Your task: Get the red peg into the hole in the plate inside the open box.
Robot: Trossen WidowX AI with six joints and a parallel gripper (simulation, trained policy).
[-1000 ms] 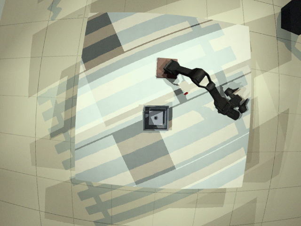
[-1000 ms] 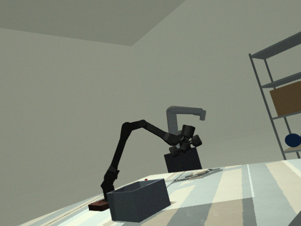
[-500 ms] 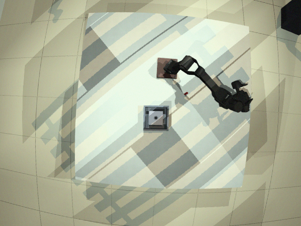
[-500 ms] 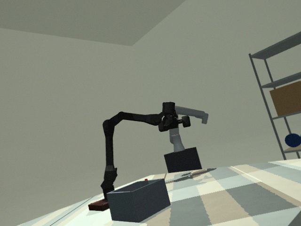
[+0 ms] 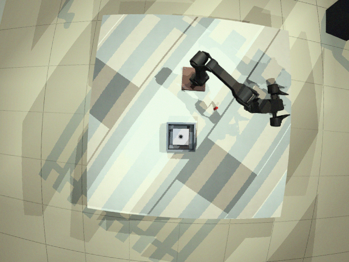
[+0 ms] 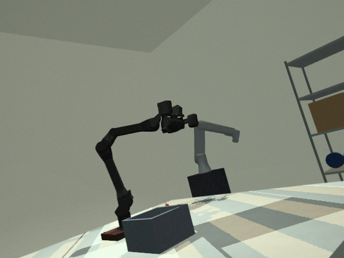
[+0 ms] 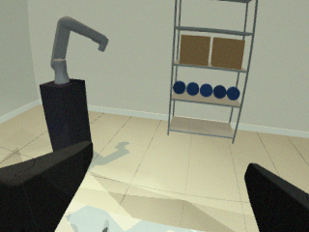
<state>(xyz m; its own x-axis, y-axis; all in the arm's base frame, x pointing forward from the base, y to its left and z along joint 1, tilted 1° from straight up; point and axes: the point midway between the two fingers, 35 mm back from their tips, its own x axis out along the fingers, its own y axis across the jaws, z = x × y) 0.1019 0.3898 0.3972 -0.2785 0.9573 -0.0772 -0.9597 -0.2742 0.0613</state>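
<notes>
Now: the red peg 380 mm below my gripper tip, 280 mm to the right of it and 50 mm ahead of it. From my gripper tip the other things lie so: plate 450 mm to the right, 370 mm below, 250 mm ahead; then dark grey box 450 mm to the right, 390 mm below, 250 mm ahead.
</notes>
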